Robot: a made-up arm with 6 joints.
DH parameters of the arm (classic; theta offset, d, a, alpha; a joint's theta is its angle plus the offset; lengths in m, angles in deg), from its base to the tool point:
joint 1: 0 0.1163 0 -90
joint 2: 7.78 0 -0.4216 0
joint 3: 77.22 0 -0.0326 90
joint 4: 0 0.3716 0 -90
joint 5: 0 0 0.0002 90
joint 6: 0 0.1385 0 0
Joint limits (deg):
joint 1: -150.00..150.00
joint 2: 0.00..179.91
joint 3: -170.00..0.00
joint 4: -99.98..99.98
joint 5: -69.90..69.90
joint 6: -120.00..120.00
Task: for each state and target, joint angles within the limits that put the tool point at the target. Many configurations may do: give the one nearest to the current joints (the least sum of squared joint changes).
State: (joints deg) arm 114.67 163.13 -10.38 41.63 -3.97 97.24
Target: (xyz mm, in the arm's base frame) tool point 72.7 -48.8 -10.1
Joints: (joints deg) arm 149.97 179.74 0.00 36.22 4.03 97.24
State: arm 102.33 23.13 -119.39 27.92 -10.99 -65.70
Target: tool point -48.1 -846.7 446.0
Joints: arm 85.61 0.00 -135.23 26.92 -15.61 -65.70
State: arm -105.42 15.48 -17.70 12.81 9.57 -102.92
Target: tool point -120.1 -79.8 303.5
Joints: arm -147.03 22.07 -11.86 10.25 3.63 -102.92
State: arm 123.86 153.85 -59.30 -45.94 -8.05 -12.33
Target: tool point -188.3 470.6 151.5
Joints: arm 111.15 102.28 -48.10 -45.99 -3.44 -12.33
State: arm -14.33 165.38 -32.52 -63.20 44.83 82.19
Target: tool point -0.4 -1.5 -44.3
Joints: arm -14.16 147.03 -0.17 -62.76 0.64 82.19
